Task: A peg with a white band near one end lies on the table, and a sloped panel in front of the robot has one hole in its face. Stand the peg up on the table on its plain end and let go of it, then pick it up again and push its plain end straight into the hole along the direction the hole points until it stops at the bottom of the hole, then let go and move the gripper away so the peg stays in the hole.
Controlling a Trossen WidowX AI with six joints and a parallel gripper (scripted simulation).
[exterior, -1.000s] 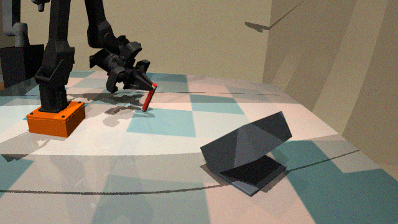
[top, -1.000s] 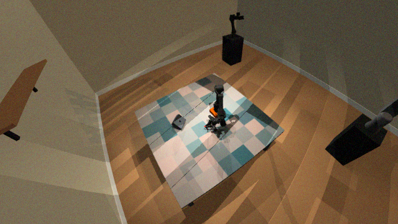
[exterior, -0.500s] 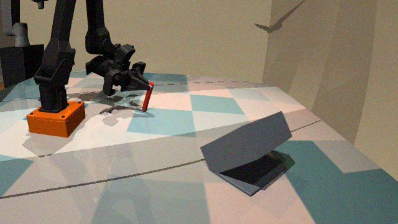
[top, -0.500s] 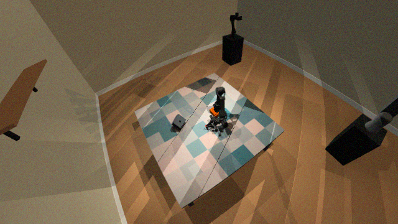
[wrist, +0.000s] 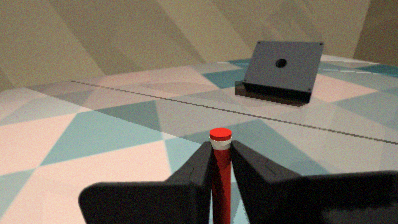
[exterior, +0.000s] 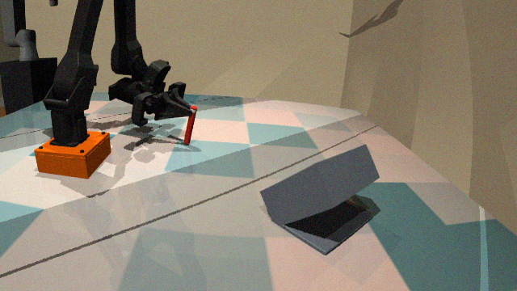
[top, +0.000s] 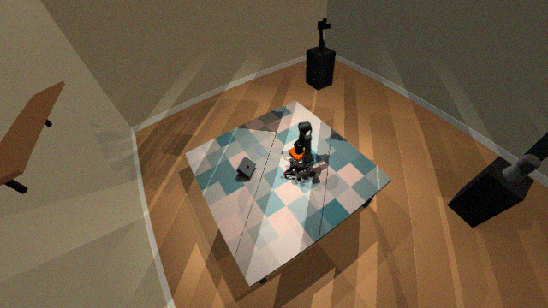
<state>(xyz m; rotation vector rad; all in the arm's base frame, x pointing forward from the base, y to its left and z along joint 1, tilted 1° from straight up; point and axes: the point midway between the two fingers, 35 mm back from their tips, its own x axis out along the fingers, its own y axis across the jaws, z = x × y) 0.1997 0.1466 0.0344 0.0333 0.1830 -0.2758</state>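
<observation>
Right now my gripper tip is 1 cm above the red peg. The rest, counted from my gripper tip: flat dark plate 23 cm ahead, 24 cm to the right, 7 cm below; then grey sloped panel 22 cm ahead, 23 cm to the right, 2 cm below.
</observation>
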